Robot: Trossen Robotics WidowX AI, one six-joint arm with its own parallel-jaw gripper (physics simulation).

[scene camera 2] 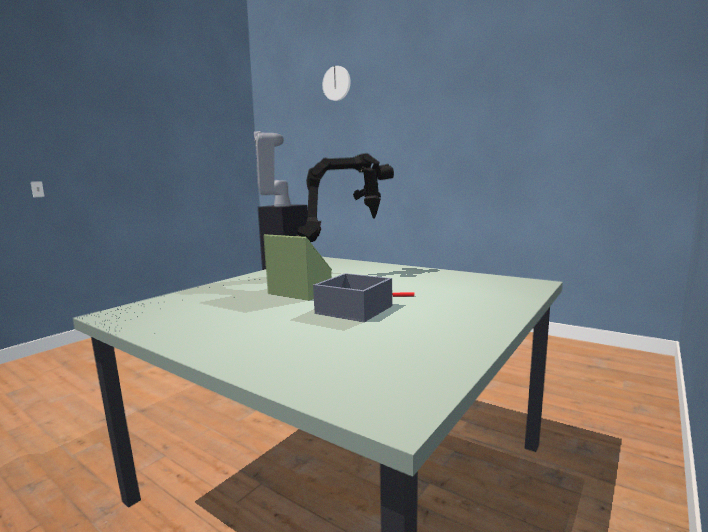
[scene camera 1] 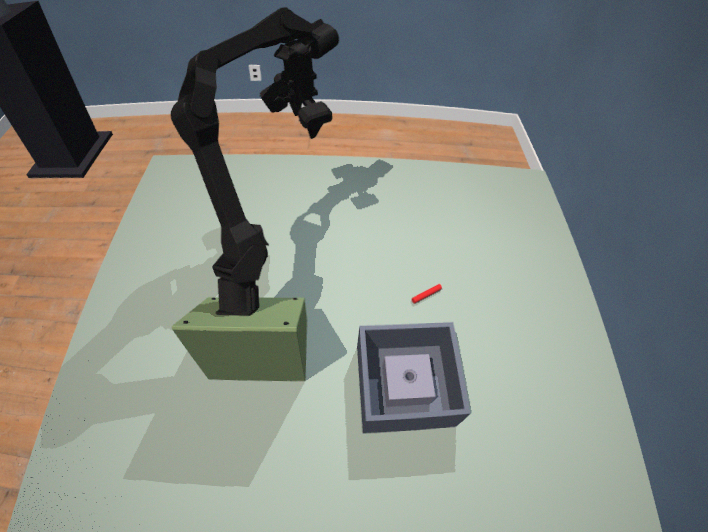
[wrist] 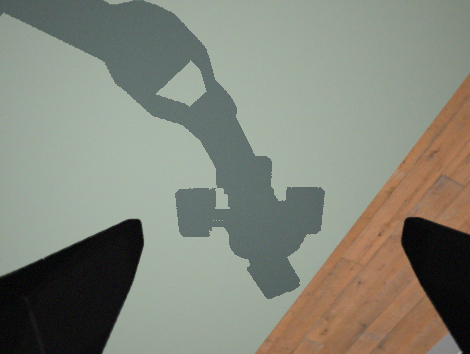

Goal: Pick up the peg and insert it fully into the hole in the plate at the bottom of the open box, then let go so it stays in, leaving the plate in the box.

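Pixels of known places: gripper, fingertip midpoint: (scene camera 2: 374, 216) (wrist: 270, 230); arm's base, link origin: (scene camera 2: 295, 251) (scene camera 1: 238, 310).
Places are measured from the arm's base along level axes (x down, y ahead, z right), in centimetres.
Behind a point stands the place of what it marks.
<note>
The red peg (scene camera 1: 426, 293) {z -16.0, x 15.0, y 38.1 cm} (scene camera 2: 403, 294) {z -15.8, x 15.4, y 38.6 cm} lies flat on the table, just beyond the box. The open grey box (scene camera 1: 409, 424) {z 16.0, x 10.9, y 32.7 cm} (scene camera 2: 339, 302) {z 15.8, x 11.1, y 34.3 cm} stands on the table to the right of the arm's base. In scene camera 1 the pale plate (scene camera 1: 396, 388) {z 9.0, x 10.5, y 30.2 cm}, a thick square block, sits at the bottom of the box, with a round hole (scene camera 1: 409, 376) near the middle of its top. The box walls hide the plate in scene camera 2. My gripper (scene camera 1: 304, 125) {z -43.2, x -9.9, y 7.5 cm} (scene camera 2: 373, 216) {z -43.2, x -9.9, y 7.5 cm} (wrist: 270, 230) {z -43.2, x -9.9, y 7.5 cm} is open and empty, high above the table and far from the peg, fingers pointing down.
The green base block (scene camera 1: 246, 354) {z 7.4, x 2.6, y 2.4 cm} (scene camera 2: 285, 266) {z 7.4, x 4.4, y 1.8 cm} carries the arm on the pale green table (scene camera 1: 543, 343) {z -4.5, x 16.3, y 66.1 cm} (scene camera 2: 343, 371) {z 44.8, x 16.3, y 59.1 cm}. The arm's shadow (scene camera 1: 306, 245) {z -29.0, x 16.3, y 8.5 cm} (wrist: 255, 220) {z -53.5, x 16.3, y 20.3 cm} falls on the table. A dark pedestal (scene camera 1: 51, 97) (scene camera 2: 280, 220) with a grey arm (scene camera 2: 267, 165) stands beyond the table.
</note>
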